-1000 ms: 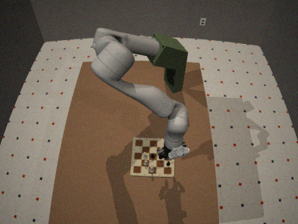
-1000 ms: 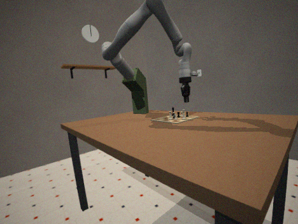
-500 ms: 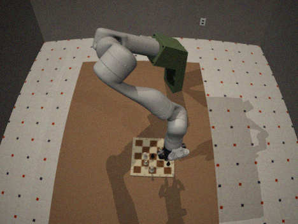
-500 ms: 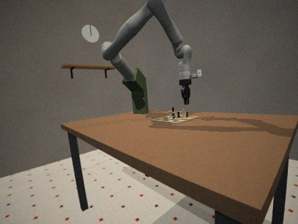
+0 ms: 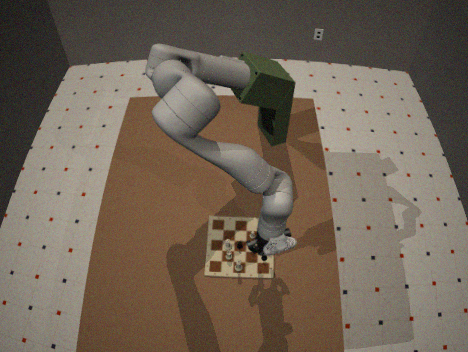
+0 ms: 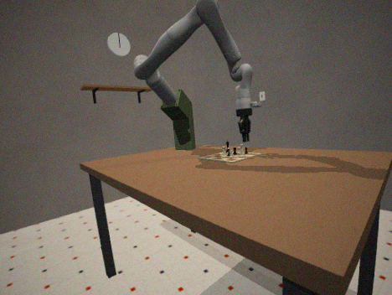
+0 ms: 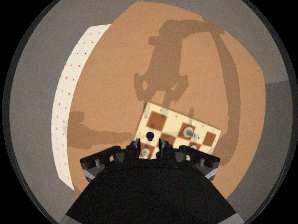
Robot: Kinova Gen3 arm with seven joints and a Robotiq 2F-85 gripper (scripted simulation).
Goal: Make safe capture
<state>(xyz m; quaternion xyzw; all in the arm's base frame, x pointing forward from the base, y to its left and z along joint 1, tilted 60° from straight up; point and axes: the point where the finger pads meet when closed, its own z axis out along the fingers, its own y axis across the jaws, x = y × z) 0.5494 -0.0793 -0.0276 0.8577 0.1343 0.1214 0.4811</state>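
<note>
Now: the chessboard 60 mm behind my hand, 70 mm to the right of it and 80 mm below it. Round my hand: tall black piece: 110 mm behind, 20 mm to the left, 40 mm below.
</note>
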